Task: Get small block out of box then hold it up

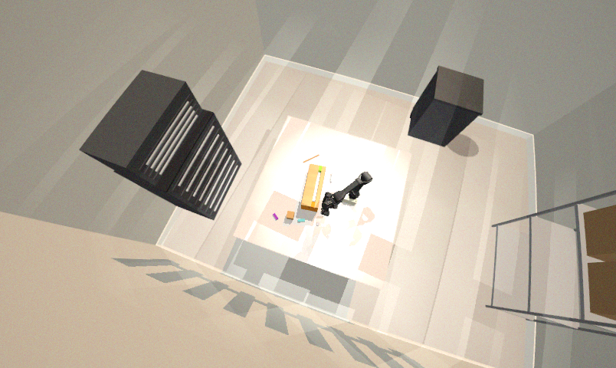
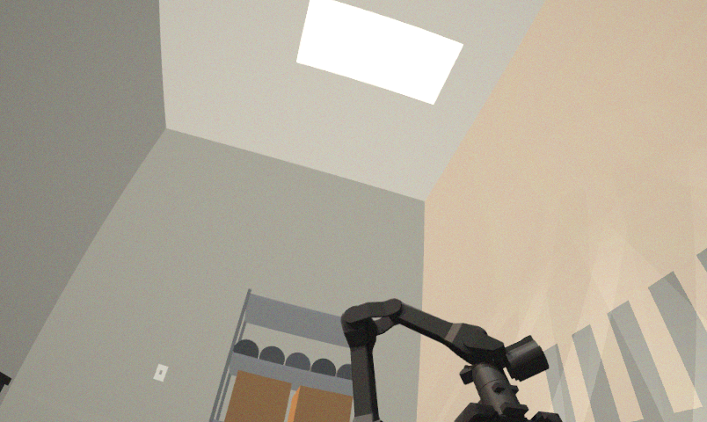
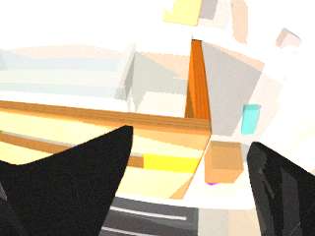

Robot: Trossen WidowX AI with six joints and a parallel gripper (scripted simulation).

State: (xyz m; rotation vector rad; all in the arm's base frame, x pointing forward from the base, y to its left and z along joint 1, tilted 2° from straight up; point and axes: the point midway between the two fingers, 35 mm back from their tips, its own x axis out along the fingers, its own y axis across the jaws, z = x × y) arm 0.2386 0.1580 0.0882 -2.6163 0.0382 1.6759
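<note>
Right now the tan block is 2 cm behind my gripper tip, 1 cm to the right of it and 14 cm below it. Also, from my gripper tip: thin orange stick (16 cm ahead, 49 cm to the right, 15 cm below); then box (5 cm ahead, 18 cm to the right, 9 cm below).
</note>
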